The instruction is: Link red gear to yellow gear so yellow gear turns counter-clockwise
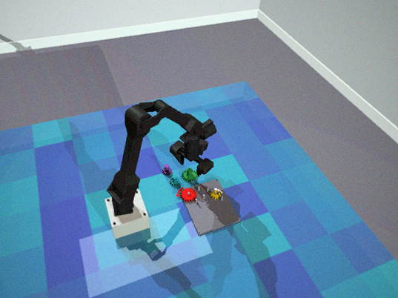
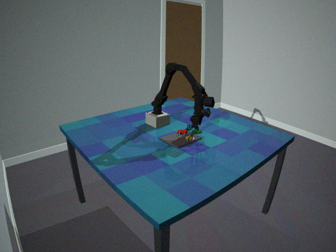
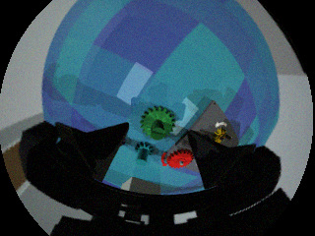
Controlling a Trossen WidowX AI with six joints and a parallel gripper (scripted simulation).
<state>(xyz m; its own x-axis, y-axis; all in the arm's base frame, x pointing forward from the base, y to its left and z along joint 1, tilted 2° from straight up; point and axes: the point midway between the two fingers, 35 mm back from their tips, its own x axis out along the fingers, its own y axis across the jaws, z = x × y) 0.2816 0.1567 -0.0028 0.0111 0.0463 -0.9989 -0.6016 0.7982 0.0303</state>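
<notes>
Right now the yellow gear is 70 mm ahead of my gripper tip, 130 mm to the right of it and 20 mm below it. The rest, counted from my gripper tip: green gear 20 mm below; small teal gear 70 mm behind, 20 mm to the right, 20 mm below; purple gear 90 mm behind, 40 mm to the left, 20 mm below.
</notes>
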